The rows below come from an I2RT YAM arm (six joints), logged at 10 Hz.
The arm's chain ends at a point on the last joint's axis. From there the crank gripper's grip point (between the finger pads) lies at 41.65 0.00 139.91 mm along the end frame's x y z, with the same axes.
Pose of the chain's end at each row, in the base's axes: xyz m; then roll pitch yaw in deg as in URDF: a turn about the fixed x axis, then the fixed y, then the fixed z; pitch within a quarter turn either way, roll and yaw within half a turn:
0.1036 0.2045 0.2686 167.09 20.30 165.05
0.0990 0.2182 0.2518 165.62 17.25 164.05
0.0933 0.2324 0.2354 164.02 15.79 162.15
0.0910 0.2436 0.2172 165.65 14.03 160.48
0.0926 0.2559 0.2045 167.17 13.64 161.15
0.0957 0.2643 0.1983 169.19 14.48 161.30
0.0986 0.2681 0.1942 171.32 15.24 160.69
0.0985 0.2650 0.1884 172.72 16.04 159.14
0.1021 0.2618 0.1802 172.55 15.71 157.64
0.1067 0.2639 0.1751 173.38 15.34 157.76
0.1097 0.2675 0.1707 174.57 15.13 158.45
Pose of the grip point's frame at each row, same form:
0.1196 0.2326 0.1262 167.09 20.30 165.05
0.1089 0.2515 0.1100 165.62 17.25 164.05
0.1018 0.2701 0.0946 164.02 15.79 162.15
0.0955 0.2788 0.0756 165.65 14.03 160.48
0.0948 0.2880 0.0621 167.17 13.64 161.15
0.0985 0.2911 0.0548 169.19 14.48 161.30
0.1020 0.2893 0.0498 171.32 15.24 160.69
0.1032 0.2822 0.0435 172.72 16.04 159.14
0.1067 0.2795 0.0354 172.55 15.71 157.64
0.1097 0.2801 0.0301 173.38 15.34 157.76
0.1110 0.2812 0.0254 174.57 15.13 158.45

